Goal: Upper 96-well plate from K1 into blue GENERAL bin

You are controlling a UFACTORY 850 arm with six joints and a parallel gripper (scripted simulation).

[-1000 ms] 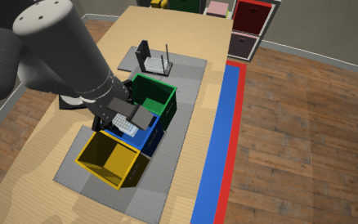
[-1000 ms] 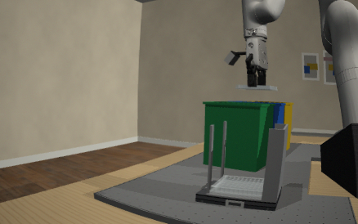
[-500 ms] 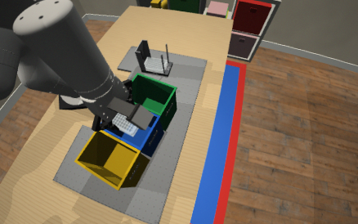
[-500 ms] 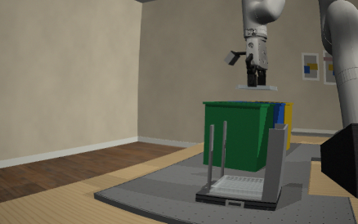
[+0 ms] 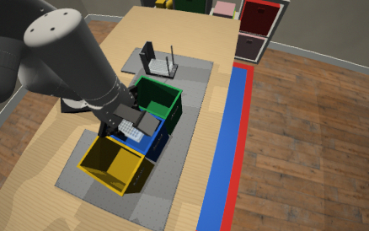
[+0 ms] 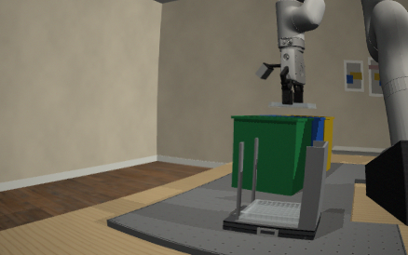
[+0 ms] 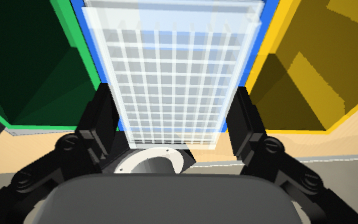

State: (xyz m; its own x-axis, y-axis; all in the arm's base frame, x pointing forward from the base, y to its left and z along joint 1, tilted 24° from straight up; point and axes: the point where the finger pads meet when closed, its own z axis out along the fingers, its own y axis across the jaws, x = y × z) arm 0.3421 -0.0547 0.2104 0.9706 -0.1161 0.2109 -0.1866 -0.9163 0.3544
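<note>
Now: the blue bin 130 mm below my hand. The rest, counted from my hand: yellow bin: 130 mm to the right, 130 mm below, 20 mm behind; green bin: 130 mm to the left, 130 mm below, 30 mm ahead.
</note>
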